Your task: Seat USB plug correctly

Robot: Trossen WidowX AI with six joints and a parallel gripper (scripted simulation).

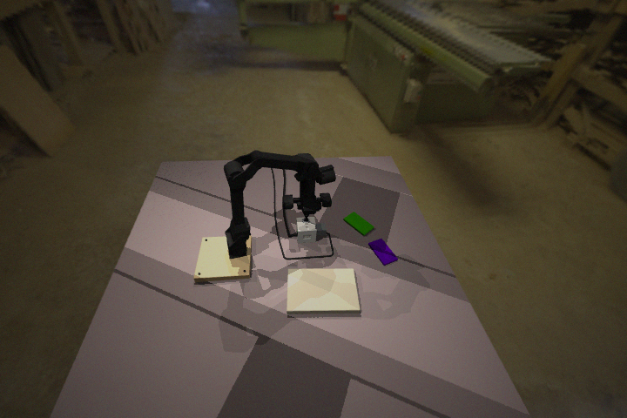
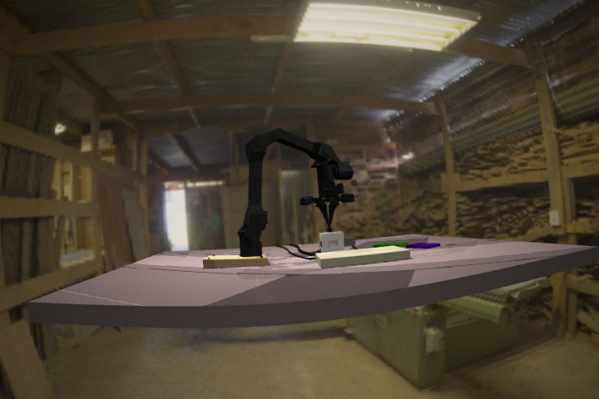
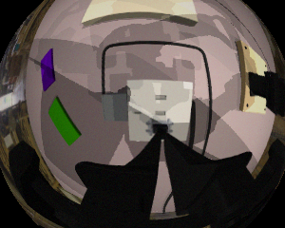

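Now: the USB plug 2 cm below my gripper tip. Round my gripper tip: pale flat slab 29 cm to the right, 9 cm below, 2 cm behind; then purple block 28 cm ahead, 19 cm to the right, 10 cm below; then green block 25 cm ahead, 10 cm below, 1 cm to the right.
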